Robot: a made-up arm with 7 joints.
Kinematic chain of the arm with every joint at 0, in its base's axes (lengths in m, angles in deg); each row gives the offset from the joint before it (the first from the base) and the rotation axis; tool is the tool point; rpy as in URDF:
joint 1: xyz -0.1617 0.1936 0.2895 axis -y
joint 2: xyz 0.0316 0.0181 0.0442 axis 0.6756 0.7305 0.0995
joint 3: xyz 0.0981 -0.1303 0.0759 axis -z
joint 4: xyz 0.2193 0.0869 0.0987 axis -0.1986 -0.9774 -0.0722
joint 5: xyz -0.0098 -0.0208 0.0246 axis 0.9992 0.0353 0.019
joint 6: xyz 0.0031 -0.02 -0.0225 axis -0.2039 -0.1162 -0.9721
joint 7: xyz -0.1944 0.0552 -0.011 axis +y
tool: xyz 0.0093 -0.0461 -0.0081 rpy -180 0 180
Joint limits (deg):
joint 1: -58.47..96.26
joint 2: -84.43..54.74
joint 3: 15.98..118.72
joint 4: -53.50..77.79
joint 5: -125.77..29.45
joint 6: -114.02..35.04
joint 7: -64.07..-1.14
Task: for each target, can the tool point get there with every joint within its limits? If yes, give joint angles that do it. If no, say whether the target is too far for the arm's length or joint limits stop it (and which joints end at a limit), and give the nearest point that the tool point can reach.
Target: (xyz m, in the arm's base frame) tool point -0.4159 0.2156 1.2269
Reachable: no: too far | nearest point -0.3445 0.2046 0.9636 | short by 0.273 m
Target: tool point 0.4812 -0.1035 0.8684
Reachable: no: too far | nearest point 0.3306 -0.0307 0.7328 | short by 0.215 m
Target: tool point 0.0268 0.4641 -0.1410
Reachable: no: joint limits stop it (at a limit: joint 2, joint 3, joint 4, joint 6, joint 7) | nearest point -0.0221 0.2624 -0.0293 | short by 0.236 m
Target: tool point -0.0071 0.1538 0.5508
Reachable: yes | joints -38.49 -39.95 72.89 53.93 -52.08 -68.65 -7.72
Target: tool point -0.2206 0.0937 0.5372
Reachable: yes | joints 40.82 -19.63 81.10 38.80 -66.98 -18.82 -59.02
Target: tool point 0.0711 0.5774 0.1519
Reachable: no: joint limits stop it (at a limit: joint 1, joint 2, joint 4, joint 5, joint 7) | nearest point 0.0127 0.4258 0.3477 | short by 0.254 m
